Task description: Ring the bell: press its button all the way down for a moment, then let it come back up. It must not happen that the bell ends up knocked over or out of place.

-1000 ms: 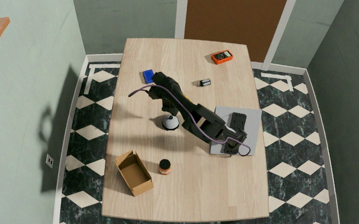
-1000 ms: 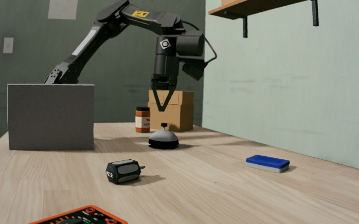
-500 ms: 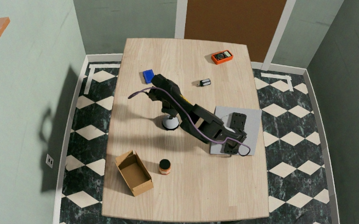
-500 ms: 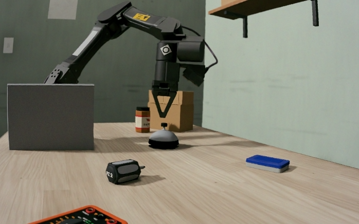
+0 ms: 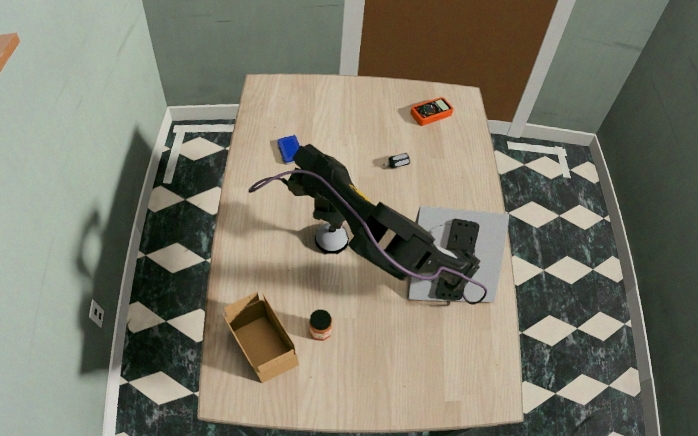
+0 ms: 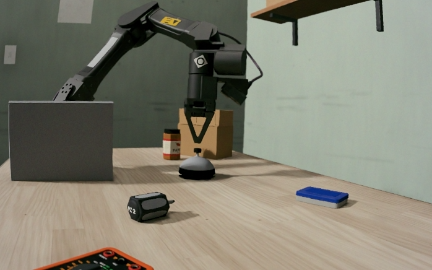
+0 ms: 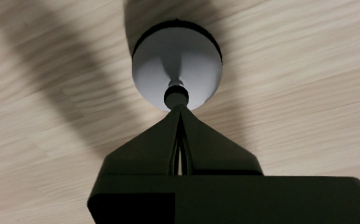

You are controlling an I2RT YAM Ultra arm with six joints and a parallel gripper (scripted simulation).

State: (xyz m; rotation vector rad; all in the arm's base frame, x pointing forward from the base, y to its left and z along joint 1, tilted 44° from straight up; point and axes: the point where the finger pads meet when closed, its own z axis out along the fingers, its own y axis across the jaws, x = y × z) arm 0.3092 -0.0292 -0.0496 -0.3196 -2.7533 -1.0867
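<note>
Right now my hand is 30 mm above the black button. The rest, counted from my hand: jar (10 mm behind, 250 mm to the left, 40 mm below); then black screwdriver bit holder (140 mm behind, 260 mm to the right, 70 mm below); then bell (50 mm below).
</note>
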